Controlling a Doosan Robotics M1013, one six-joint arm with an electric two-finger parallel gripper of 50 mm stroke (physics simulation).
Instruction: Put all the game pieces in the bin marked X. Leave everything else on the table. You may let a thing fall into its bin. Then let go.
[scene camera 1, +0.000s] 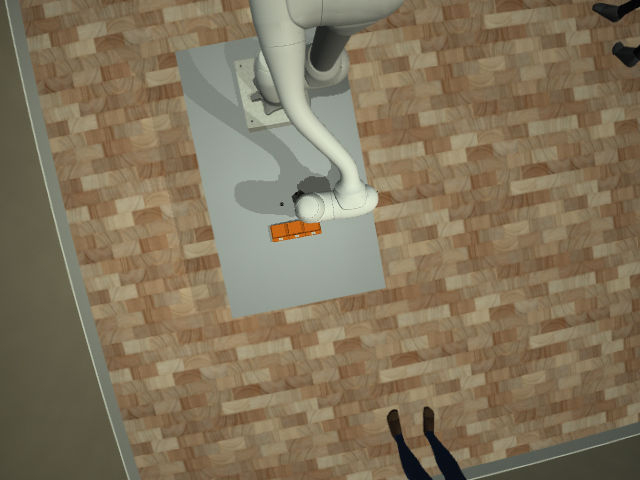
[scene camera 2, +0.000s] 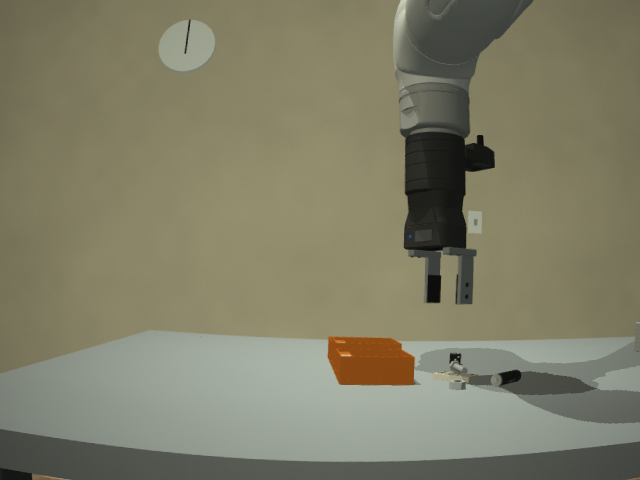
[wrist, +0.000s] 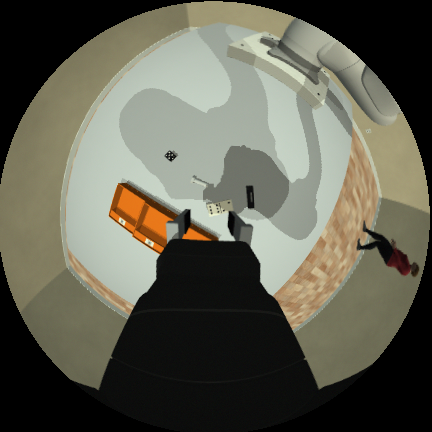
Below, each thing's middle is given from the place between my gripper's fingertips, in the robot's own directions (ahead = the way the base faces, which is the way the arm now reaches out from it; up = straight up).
I see my gripper 80 mm short of the orange three-compartment bin (scene camera 2: 355, 360), 90 mm to the left of it and 70 mm above it.
